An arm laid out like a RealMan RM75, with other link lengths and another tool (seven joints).
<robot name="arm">
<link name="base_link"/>
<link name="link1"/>
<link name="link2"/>
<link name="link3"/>
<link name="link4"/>
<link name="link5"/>
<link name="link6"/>
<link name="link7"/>
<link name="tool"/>
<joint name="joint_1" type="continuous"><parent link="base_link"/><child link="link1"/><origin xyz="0 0 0.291" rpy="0 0 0"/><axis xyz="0 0 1"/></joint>
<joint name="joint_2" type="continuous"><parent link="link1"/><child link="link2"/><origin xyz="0 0 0" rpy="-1.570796 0 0"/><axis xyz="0 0 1"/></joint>
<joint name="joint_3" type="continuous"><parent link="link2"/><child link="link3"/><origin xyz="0 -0.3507 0" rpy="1.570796 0 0"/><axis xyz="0 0 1"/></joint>
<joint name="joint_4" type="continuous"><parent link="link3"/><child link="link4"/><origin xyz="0 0 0" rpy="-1.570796 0 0"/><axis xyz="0 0 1"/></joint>
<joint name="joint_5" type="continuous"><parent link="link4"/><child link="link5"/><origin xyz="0 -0.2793 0" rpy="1.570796 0 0"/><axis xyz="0 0 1"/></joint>
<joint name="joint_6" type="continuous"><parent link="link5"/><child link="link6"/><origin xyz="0 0 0" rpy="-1.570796 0 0"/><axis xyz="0 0 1"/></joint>
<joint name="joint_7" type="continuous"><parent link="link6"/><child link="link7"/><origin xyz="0 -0.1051 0" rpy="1.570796 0 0"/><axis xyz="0 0 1"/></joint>
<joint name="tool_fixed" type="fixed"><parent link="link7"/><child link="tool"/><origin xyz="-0.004 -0.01 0.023" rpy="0 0.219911 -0.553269"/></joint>
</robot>
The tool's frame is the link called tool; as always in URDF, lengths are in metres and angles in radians. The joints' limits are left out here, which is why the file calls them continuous.
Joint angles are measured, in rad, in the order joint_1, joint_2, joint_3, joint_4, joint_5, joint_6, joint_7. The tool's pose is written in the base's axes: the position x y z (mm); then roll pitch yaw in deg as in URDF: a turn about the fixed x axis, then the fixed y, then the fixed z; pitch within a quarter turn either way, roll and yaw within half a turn. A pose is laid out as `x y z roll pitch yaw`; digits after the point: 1 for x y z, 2 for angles.
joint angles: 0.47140, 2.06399, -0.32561, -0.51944, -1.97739, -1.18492, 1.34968
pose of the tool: 491.8 413.3 57.1 -132.77 14.02 -19.25
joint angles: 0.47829, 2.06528, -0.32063, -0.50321, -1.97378, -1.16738, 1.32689
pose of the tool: 491.3 415.5 52.8 -132.25 13.63 -19.14
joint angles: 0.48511, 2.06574, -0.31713, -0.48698, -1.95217, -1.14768, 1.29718
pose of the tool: 490.3 418.8 50.5 -130.95 13.64 -18.72
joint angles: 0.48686, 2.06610, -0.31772, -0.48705, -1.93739, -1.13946, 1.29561
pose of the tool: 489.9 420.7 51.9 -130.21 14.08 -18.77
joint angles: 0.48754, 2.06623, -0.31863, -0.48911, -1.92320, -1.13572, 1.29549
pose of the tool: 489.4 422.1 53.9 -129.57 14.57 -18.71
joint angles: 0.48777, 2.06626, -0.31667, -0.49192, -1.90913, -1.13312, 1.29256
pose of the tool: 489.3 423.2 56.5 -128.75 15.04 -18.54
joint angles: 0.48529, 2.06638, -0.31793, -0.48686, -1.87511, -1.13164, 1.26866
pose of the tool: 489.2 423.2 58.0 -127.30 15.66 -17.75
